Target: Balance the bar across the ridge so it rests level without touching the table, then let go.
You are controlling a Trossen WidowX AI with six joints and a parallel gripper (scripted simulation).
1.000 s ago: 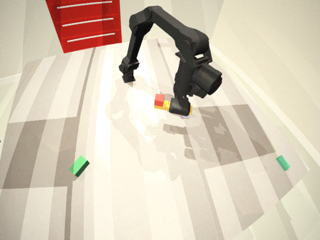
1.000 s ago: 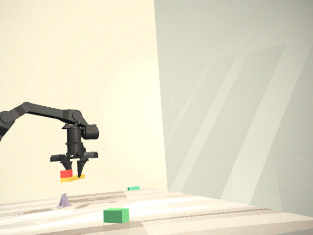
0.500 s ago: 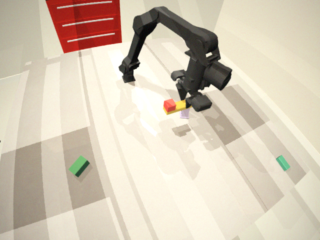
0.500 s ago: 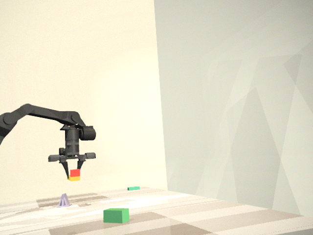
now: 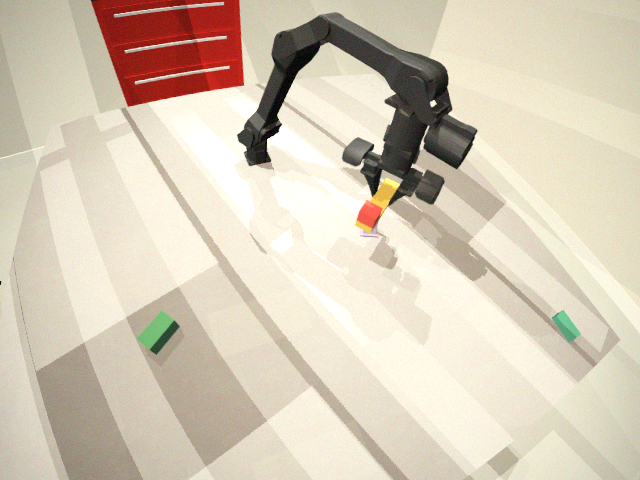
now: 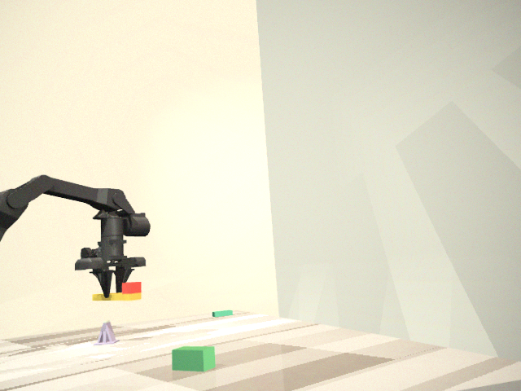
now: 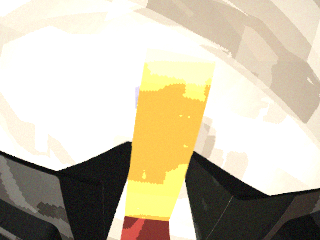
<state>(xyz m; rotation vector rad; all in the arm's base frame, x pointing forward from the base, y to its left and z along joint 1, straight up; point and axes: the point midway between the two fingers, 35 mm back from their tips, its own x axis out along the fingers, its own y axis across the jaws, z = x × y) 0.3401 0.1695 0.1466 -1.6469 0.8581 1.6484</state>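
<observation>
Now: gripper tip 30 mm to the left of the bar, 20 mm short of it and 10 mm below it. Round my gripper tip: green block: 480 mm to the right, 100 mm below, 80 mm ahead.
</observation>
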